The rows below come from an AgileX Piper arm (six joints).
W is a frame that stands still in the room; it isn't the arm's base.
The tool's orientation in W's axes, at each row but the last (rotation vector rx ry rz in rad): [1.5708, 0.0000, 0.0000]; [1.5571, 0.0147, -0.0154]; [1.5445, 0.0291, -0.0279]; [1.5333, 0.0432, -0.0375]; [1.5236, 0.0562, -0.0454]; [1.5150, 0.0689, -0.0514]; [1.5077, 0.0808, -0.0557]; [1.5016, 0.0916, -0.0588]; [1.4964, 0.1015, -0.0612]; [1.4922, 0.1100, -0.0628]
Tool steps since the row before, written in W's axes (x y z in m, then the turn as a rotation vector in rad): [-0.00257, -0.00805, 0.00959, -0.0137, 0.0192, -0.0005]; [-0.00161, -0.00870, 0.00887, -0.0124, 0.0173, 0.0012]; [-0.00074, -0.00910, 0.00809, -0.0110, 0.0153, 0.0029]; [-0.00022, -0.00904, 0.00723, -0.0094, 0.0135, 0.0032]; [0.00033, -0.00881, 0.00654, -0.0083, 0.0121, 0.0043]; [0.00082, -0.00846, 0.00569, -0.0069, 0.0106, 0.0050]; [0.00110, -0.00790, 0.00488, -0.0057, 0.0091, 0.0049]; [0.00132, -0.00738, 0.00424, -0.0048, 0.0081, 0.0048]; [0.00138, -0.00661, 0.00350, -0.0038, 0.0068, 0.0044]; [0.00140, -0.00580, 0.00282, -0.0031, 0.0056, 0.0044]
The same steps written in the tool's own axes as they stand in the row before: [-0.00257, 0.00959, 0.00805, -0.0137, -0.0005, -0.0192]; [-0.00177, 0.00872, 0.00882, -0.0124, 0.0012, -0.0173]; [-0.00104, 0.00782, 0.00931, -0.0111, 0.0029, -0.0152]; [-0.00062, 0.00687, 0.00930, -0.0095, 0.0032, -0.0134]; [-0.00014, 0.00613, 0.00911, -0.0085, 0.0043, -0.0120]; [0.00030, 0.00526, 0.00877, -0.0072, 0.0050, -0.0104]; [0.00056, 0.00445, 0.00820, -0.0060, 0.0049, -0.0089]; [0.00077, 0.00383, 0.00768, -0.0051, 0.0049, -0.0079]; [0.00086, 0.00313, 0.00688, -0.0041, 0.0045, -0.0066]; [0.00092, 0.00249, 0.00604, -0.0034, 0.0045, -0.0054]
